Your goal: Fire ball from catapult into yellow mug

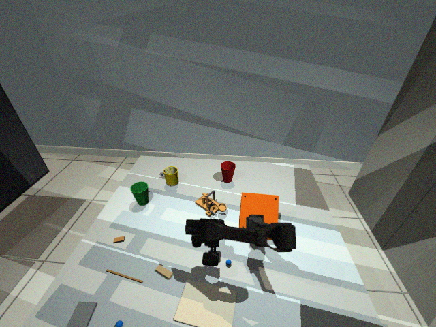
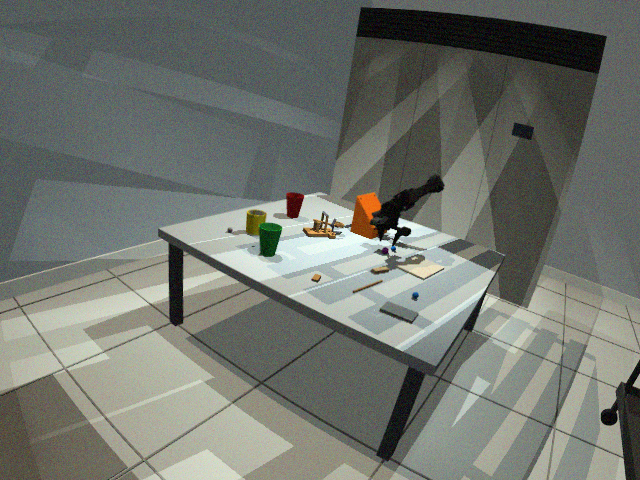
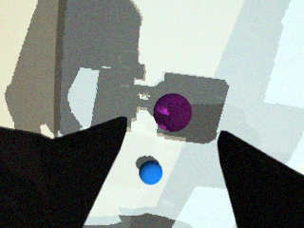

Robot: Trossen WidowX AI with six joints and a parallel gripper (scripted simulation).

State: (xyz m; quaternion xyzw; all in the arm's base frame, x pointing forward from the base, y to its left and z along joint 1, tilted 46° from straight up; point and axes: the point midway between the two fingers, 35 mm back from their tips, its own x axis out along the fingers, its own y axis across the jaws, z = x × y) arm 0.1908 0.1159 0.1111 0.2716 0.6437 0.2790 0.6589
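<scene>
The purple ball is 30 mm below my gripper tip. Also, from my gripper tip: wooden catapult: 290 mm to the right, 40 mm ahead; then thin stick: 360 mm ahead, 110 mm to the left, 50 mm below; then beige board: 190 mm to the left, 50 mm below.
</scene>
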